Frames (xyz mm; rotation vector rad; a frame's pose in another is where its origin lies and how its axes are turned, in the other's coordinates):
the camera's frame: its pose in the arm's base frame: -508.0 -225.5 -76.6 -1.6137 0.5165 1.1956
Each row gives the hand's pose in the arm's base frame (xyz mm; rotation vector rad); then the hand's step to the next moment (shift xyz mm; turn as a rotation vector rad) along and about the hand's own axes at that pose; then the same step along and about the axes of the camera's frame.
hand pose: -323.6 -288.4 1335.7 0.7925 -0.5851 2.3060
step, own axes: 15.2 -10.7 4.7 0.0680 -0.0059 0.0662
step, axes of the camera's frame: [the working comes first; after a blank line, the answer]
step, axes of the arm's base frame: -0.4 11.1 15.6 -0.0129 -0.0059 0.0940

-11.5 -11.3 10.3 -0.0897 -0.0316 0.0015
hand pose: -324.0 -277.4 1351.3 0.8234 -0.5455 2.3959
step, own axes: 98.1 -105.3 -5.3 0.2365 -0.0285 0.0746
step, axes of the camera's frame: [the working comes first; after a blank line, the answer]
step, axes of the arm's base frame: -3.6 119.2 80.8 -0.1077 0.0677 0.2148

-46.9 -81.5 109.1 -0.2197 -0.0418 0.1109
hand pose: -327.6 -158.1 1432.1 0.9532 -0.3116 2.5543
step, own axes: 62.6 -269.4 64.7 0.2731 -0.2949 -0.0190
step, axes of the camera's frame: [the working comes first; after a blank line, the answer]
step, axes of the arm's base frame: 111.7 237.7 108.3 -0.0708 0.3487 0.1879

2.6 -232.0 163.9 -0.1193 -0.1680 0.3456
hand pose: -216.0 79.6 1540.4 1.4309 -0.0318 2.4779
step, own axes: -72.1 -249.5 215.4 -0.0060 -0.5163 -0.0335
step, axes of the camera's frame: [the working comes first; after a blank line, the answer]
step, axes of the arm's base frame: 278.6 189.4 18.5 0.1037 0.5000 -0.0838

140.7 -303.3 45.2 0.2260 -0.2379 0.4001
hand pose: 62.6 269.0 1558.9 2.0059 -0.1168 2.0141
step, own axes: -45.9 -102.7 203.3 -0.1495 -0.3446 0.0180
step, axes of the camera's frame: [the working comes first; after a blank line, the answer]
step, axes of the arm's base frame: 222.4 37.5 -55.8 0.1058 0.3012 -0.1988

149.8 -164.7 -66.4 0.2851 -0.1081 0.2201
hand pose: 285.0 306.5 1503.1 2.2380 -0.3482 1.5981
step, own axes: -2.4 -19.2 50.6 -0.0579 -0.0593 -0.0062
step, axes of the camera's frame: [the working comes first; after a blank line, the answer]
step, axes of the arm's base frame: 50.2 -4.6 -19.9 -0.0003 0.0555 -0.0619

37.4 -28.7 -26.7 0.0666 0.0076 0.0491
